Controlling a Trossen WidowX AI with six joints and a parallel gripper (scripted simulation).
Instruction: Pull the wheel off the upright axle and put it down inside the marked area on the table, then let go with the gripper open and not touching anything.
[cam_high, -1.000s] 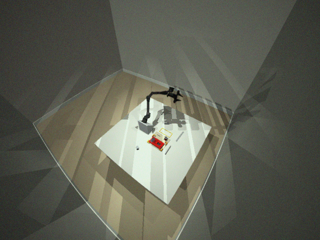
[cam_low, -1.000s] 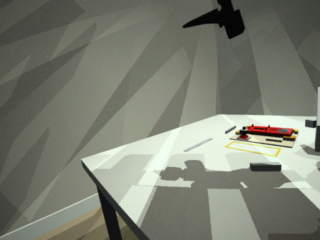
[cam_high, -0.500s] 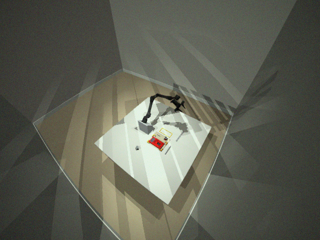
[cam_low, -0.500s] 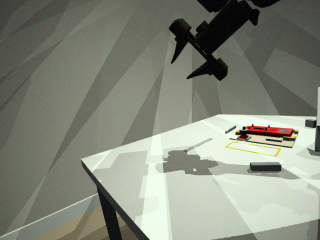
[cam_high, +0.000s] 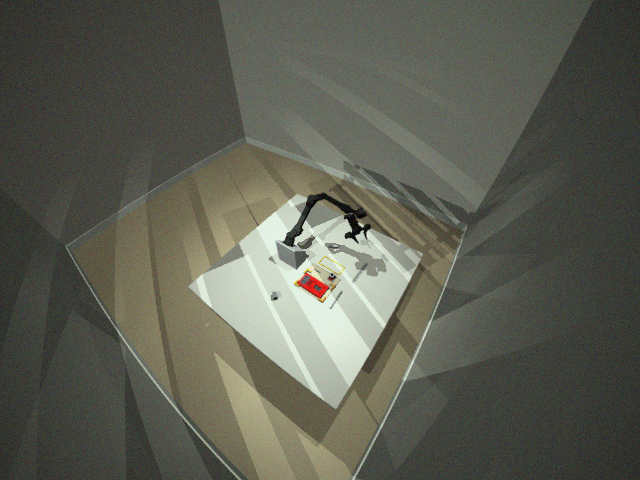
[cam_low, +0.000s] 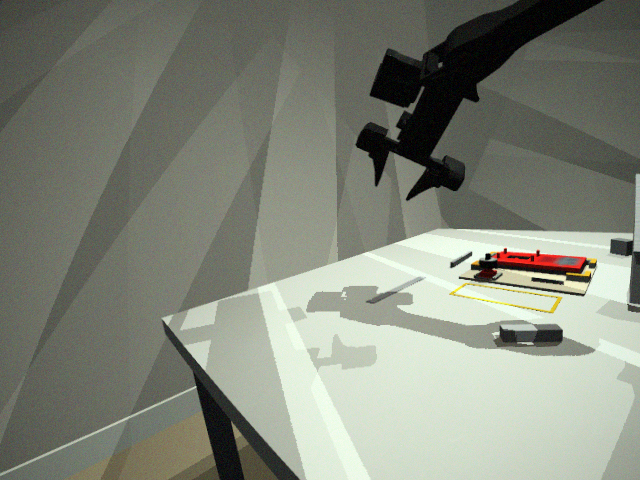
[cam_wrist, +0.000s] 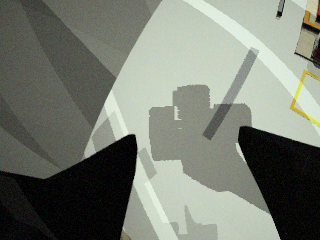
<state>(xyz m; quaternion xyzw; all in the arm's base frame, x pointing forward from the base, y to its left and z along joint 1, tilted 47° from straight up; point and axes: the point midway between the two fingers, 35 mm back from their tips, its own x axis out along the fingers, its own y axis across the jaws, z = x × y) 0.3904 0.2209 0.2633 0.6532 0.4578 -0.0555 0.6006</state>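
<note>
Right now the wheel is 26 cm to the right of my gripper tip, 19 cm below it and 5 cm behind it. From my gripper tip the other things lie so: thin dark bar 23 cm below, 8 cm to the right, 7 cm ahead.
</note>
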